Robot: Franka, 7 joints.
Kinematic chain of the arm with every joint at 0, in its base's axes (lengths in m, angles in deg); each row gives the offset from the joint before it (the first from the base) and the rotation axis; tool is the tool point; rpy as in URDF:
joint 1: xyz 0 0 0.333 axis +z
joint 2: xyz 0 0 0 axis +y
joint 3: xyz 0 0 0.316 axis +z
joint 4: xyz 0.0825 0 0 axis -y
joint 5: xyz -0.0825 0 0.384 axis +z
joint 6: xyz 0 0 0 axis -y
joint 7: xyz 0.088 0 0 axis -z
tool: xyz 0 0 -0.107 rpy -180 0 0
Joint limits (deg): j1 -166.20..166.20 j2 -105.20..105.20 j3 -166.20..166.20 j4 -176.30..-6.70 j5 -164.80..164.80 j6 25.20..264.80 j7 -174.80..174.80
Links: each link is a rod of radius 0.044 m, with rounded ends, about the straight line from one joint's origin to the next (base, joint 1, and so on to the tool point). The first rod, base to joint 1, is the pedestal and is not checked.
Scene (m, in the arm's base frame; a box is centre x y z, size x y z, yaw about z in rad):
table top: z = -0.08
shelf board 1: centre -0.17 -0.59 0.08 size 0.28 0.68 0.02 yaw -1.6
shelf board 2: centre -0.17 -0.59 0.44 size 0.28 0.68 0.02 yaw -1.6
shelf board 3: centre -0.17 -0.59 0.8 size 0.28 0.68 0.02 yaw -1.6
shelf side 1: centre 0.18 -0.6 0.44 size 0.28 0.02 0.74 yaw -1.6
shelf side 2: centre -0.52 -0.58 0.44 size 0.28 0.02 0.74 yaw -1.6
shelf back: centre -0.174 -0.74 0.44 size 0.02 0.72 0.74 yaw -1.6
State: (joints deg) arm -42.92 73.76 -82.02 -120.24 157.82 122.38 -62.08
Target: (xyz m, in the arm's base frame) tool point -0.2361 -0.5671 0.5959
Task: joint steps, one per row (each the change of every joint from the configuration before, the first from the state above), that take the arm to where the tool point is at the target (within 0.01 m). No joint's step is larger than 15 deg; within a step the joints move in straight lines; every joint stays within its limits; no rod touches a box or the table.
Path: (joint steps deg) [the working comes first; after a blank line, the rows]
Joints at the target: -39.70 66.23 -107.42 -108.52 159.94 121.42 -62.08
Straight joint move there: touches shelf board 2.

1: 6.09 0.16 -2.04 -11.07 -0.13 3.19 0.00
2: 6.08 0.17 -2.04 -11.06 -0.13 3.19 0.00
3: 6.09 0.16 -2.03 -11.07 -0.13 3.19 0.00
4: 0.47 2.95 -12.92 2.74 0.88 0.67 0.00
5: 0.48 2.94 -12.91 2.73 0.87 0.66 0.00
6: 0.47 2.94 -12.92 2.74 0.87 0.67 0.00
7: -5.48 -5.62 6.49 12.24 -0.03 -4.18 0.00
8: -5.49 -5.61 6.49 12.23 -0.04 -4.18 0.00
9: -5.49 -5.62 6.48 12.24 -0.04 -4.17 0.00

